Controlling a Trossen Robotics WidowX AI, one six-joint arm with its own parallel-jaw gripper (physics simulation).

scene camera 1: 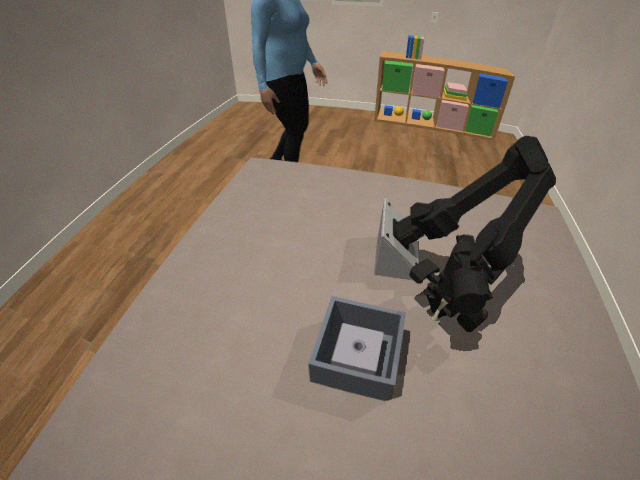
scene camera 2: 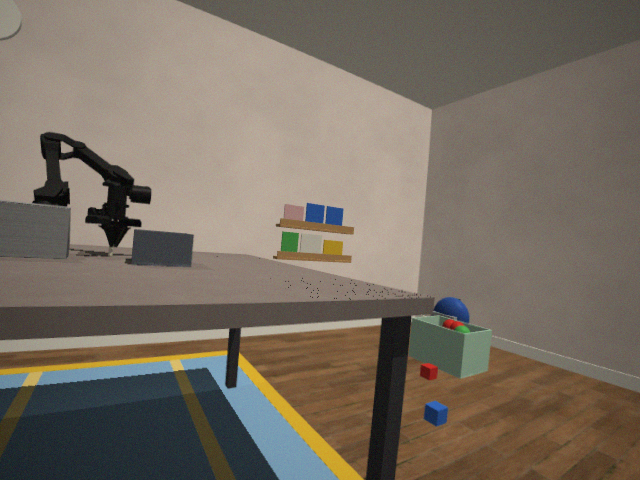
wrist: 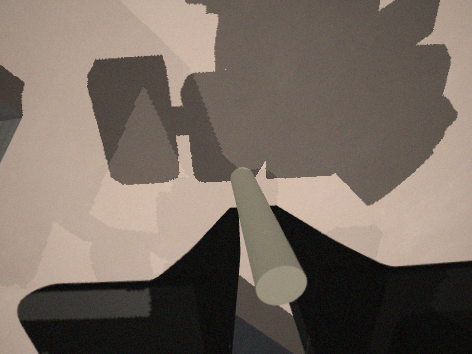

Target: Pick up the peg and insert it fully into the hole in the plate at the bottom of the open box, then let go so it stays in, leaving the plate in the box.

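Frame: origin at the arm's base, x ahead, y right, z down, level; millimetres.
Seen in the pictures: gripper, fingertip midpoint: (scene camera 1: 436, 314) (scene camera 2: 113, 247) (wrist: 253, 215); arm's base, origin of the base link: (scene camera 1: 400, 234) (scene camera 2: 42, 221).
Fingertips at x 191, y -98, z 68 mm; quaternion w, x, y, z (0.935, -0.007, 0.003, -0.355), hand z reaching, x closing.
Offsets run from my fingertips to a thing's top centre. "*": to the spot under its first point. Level surfaces: height alone.
The pale, round peg {dx -5, dy -6, dz -50 mm} (scene camera 1: 437, 312) (scene camera 2: 110, 251) (wrist: 260, 230) is between the fingertips of my black gripper (scene camera 2: 112, 244) (wrist: 253, 215), which is shut on it. In the wrist view the peg's near end stands out above the fingertips. Its lower end is at or very near the table top; any small gap is too small to tell. The open grey-blue box {dx +116, dy +178, dz -67 mm} (scene camera 1: 351, 382) (scene camera 2: 162, 249) stands beside the gripper. The light plate {dx +116, dy +178, dz -30 mm} (scene camera 1: 343, 355) lies at the bottom of the box, with its round hole {* dx +107, dy +177, dz -7 mm} (scene camera 1: 358, 346) near the middle. The plate is hidden in scene camera 2.
A grey, slanted block with small dark holes (scene camera 1: 395, 260) (scene camera 2: 33, 232) (wrist: 6, 135) stands on the table {dz +31 mm} (scene camera 1: 206, 335) behind the box, close to the arm. A person (scene camera 1: 284, 56) stands beyond the table's far edge. A shelf unit (scene camera 1: 444, 60) is by the back wall.
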